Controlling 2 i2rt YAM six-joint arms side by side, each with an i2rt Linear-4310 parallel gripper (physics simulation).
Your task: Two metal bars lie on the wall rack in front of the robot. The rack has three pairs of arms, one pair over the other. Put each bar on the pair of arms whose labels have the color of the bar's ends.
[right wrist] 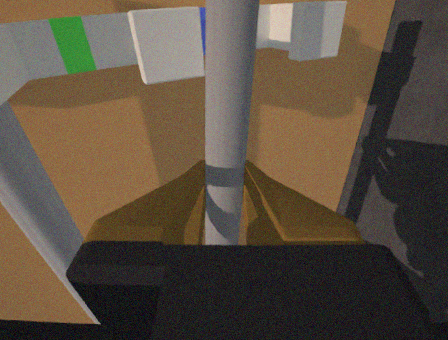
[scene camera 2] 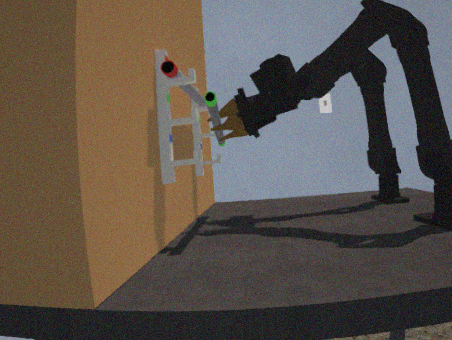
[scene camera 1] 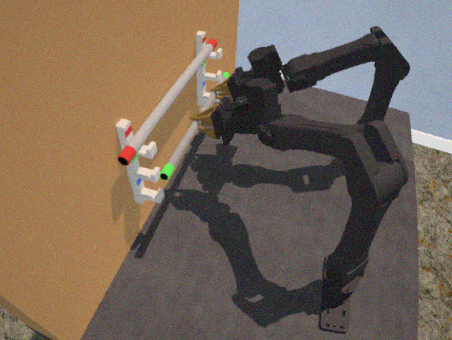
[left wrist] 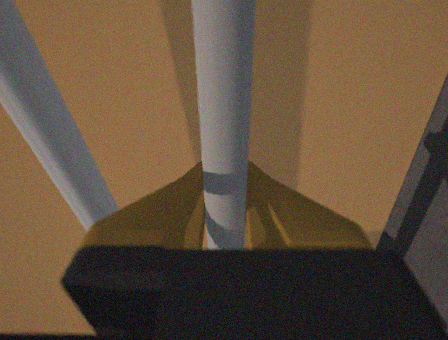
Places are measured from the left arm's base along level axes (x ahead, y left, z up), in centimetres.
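Where they show: left gripper, fingertip midpoint: (scene camera 2: 209, 125) (scene camera 1: 191, 120) (left wrist: 225, 170); right gripper, fingertip midpoint: (right wrist: 224, 169) (scene camera 2: 217, 136) (scene camera 1: 212, 93); left arm's base at its link origin: (scene camera 2: 450, 223) (scene camera 1: 335, 292); right arm's base at its link origin: (scene camera 2: 389, 200).
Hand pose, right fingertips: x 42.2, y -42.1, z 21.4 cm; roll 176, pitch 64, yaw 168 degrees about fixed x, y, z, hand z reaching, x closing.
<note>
Things, the pixels of their top centre, and the offset from my right fingertips. Level surfaces: height alone.
- red-ended bar at its top centre: (left wrist: 46, 167) (right wrist: 95, 321) (scene camera 2: 190, 85) (scene camera 1: 176, 84) dx +5.4, dy +14.4, dz +11.5 cm
- white rack at its top centre: (scene camera 2: 174, 49) (scene camera 1: 134, 125) dx +7.1, dy +34.2, dz +15.0 cm
- dark table at its surface level: dz -21.4 cm
The green-ended bar (scene camera 1: 181, 147) (scene camera 2: 214, 111) (left wrist: 225, 100) (right wrist: 230, 90) is held in front of the rack's arm tips. In scene camera 2 it looks tilted, its near end above the middle arm. My left gripper (scene camera 1: 197, 124) (scene camera 2: 215, 123) (left wrist: 225, 170) and my right gripper (scene camera 1: 215, 94) (right wrist: 224, 169) are both shut on it. The red-ended bar (scene camera 1: 170, 100) (scene camera 2: 190, 92) (left wrist: 50, 130) (right wrist: 37, 210) lies on the top, red-labelled arms of the white rack (scene camera 1: 123, 128) (scene camera 2: 164, 110). The right gripper is largely hidden in scene camera 2.
Green labels (scene camera 1: 134, 159) (right wrist: 72, 45) mark the middle arms and blue labels (scene camera 1: 139, 181) (scene camera 2: 170, 138) the bottom arms. The orange-brown wall (scene camera 1: 75, 75) (scene camera 2: 120, 200) stands behind the rack. The dark table (scene camera 1: 165, 295) (scene camera 2: 240, 280) lies below, with shadows on it.
</note>
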